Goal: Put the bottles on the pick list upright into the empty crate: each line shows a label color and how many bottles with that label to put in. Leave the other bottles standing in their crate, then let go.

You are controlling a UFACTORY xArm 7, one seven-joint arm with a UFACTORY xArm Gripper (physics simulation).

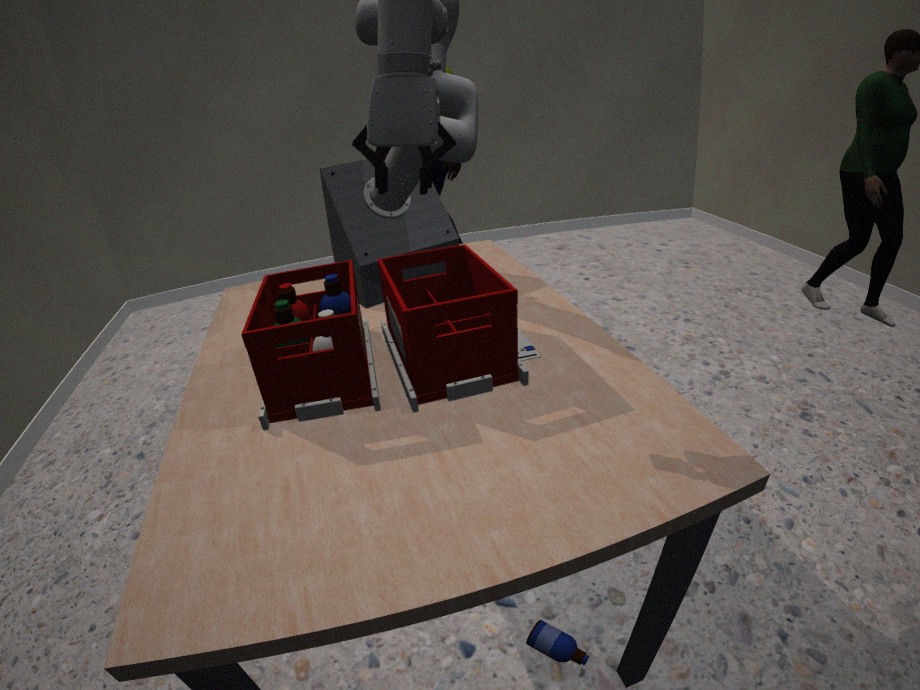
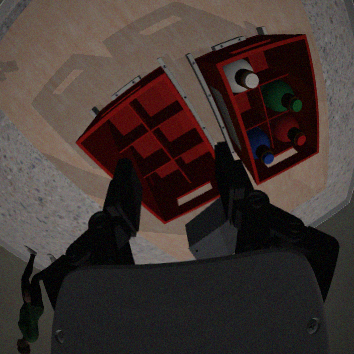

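Where they show: gripper, fingertip midpoint: [image 1: 403, 193] [image 2: 174, 165]; arm's base, link origin: [image 1: 386, 197].
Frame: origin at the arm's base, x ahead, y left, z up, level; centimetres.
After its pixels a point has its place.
Observation:
My gripper [image 1: 403, 185] {x 54.0, y -1.4, z 10.8 cm} [image 2: 174, 165] {x 54.0, y -1.4, z 10.8 cm} is open with nothing between its fingers, high above the back of the crates. The empty crate [image 1: 464, 362] {x 56.9, y 5.2, z -17.7 cm} [image 2: 102, 150] {x 51.1, y 13.8, z -10.1 cm} shows bare compartments. The other crate [image 1: 319, 382] {x 55.2, y -19.1, z -17.5 cm} [image 2: 305, 75] {x 46.8, y -28.7, z -8.4 cm} holds a white bottle [image 1: 323, 343] {x 52.5, y -17.3, z -12.0 cm} [image 2: 237, 77] {x 50.9, y -14.5, z -9.8 cm}, a green bottle [image 1: 283, 315] {x 43.5, y -24.4, z -9.5 cm} [image 2: 280, 96] {x 43.1, y -23.1, z -11.4 cm}, a red bottle [image 1: 295, 304] {x 34.4, y -23.2, z -11.5 cm} [image 2: 287, 130] {x 34.2, y -23.3, z -11.3 cm} and a blue bottle [image 1: 336, 300] {x 35.1, y -14.9, z -11.9 cm} [image 2: 258, 142] {x 34.7, y -15.2, z -11.6 cm}, all upright. Another blue bottle [image 1: 553, 641] {x 74.3, y 18.7, z -91.8 cm} lies on its side on the floor. The pick list [image 1: 528, 351] {x 47.6, y 20.0, z -23.7 cm} is partly hidden behind the empty crate; a blue mark shows, its count is unreadable.
Both crates stand side by side between grey guide strips [image 1: 401, 367] [image 2: 212, 107] on the wooden table [image 1: 371, 534] {x 83.5, y -14.0, z -23.9 cm} [image 2: 30, 90] {x 73.9, y 27.3, z -23.9 cm}. The robot's grey base [image 1: 386, 230] {x 6.5, y -1.5, z -7.1 cm} [image 2: 212, 232] {x 7.9, y 6.2, z -12.4 cm} stands behind them. A person in green [image 1: 882, 122] [image 2: 30, 320] is on the floor away from the table.

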